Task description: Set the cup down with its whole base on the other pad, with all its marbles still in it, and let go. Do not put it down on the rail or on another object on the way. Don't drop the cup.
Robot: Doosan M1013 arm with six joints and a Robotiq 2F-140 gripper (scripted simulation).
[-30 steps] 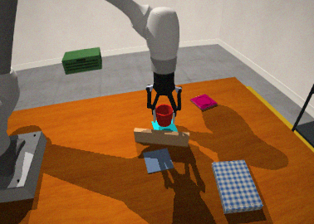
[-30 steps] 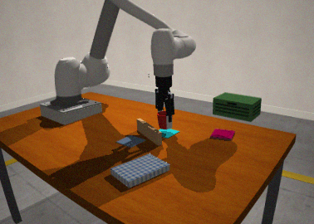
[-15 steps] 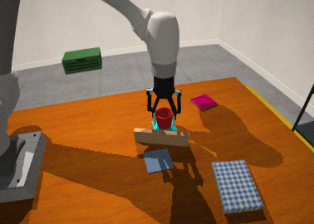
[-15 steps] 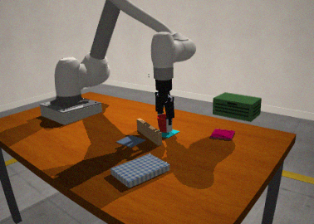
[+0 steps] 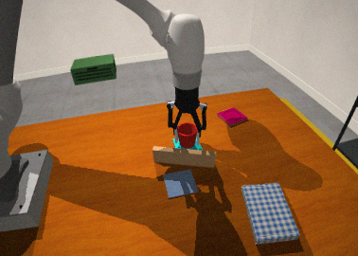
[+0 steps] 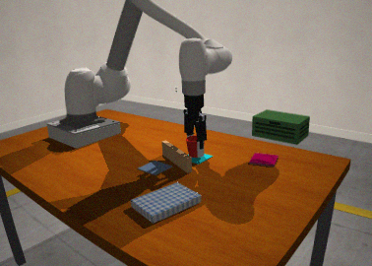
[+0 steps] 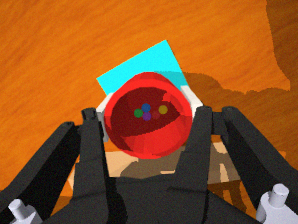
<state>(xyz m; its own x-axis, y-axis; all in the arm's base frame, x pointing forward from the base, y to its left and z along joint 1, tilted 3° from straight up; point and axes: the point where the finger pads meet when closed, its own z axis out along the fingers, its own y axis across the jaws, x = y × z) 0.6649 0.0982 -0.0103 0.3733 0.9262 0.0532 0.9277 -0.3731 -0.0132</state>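
My gripper is now 80 mm to the left of the wooden rail, 30 mm past it and 30 mm above it. The rest, counted from my hand: magenta flat block 240 mm ahead, 130 mm to the left, 40 mm below; then pad 170 mm to the right, 70 mm behind, 60 mm below; then red cup 20 mm below.
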